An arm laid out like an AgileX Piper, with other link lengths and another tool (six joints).
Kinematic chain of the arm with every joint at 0, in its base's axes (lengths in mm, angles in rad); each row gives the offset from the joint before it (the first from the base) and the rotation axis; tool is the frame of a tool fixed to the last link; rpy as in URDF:
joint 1: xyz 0 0 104.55 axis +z
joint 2: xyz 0 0 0 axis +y
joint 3: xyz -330.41 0 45.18 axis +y
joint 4: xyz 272.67 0 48.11 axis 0.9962 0 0.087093
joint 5: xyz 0 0 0 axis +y
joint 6: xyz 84.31 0 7.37 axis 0.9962 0 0.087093
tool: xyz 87.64 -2 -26.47 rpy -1.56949 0.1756 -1.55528
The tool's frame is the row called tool.
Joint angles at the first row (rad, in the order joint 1, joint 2, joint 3, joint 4, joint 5, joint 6):
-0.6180 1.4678 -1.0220 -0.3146 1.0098 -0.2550
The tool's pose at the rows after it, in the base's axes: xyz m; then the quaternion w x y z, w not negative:
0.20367 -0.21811 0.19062 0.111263 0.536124 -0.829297 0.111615
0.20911 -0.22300 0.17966 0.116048 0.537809 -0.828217 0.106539
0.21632 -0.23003 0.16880 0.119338 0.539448 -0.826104 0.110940
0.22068 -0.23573 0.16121 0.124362 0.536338 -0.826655 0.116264
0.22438 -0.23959 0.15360 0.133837 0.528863 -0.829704 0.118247
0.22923 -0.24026 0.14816 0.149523 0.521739 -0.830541 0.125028
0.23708 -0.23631 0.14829 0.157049 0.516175 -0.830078 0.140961
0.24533 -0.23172 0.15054 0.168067 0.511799 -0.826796 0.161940
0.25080 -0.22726 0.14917 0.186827 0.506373 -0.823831 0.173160
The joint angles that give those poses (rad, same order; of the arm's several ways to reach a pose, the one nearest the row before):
-0.6163 1.5065 -1.0220 -0.3272 0.9816 -0.2265
-0.6163 1.5450 -1.0220 -0.3388 0.9581 -0.2159
-0.6163 1.5830 -1.0220 -0.3604 0.9174 -0.1982
-0.6163 1.6104 -1.0220 -0.3874 0.8893 -0.1690
-0.6101 1.6400 -1.0239 -0.4228 0.8762 -0.1201
-0.5865 1.6644 -1.0239 -0.4799 0.8737 -0.0458
-0.5499 1.6705 -1.0239 -0.5302 0.8719 0.0310
-0.5060 1.6737 -1.0239 -0.5959 0.8774 0.1172
-0.4657 1.6897 -1.0238 -0.6587 0.9006 0.1989

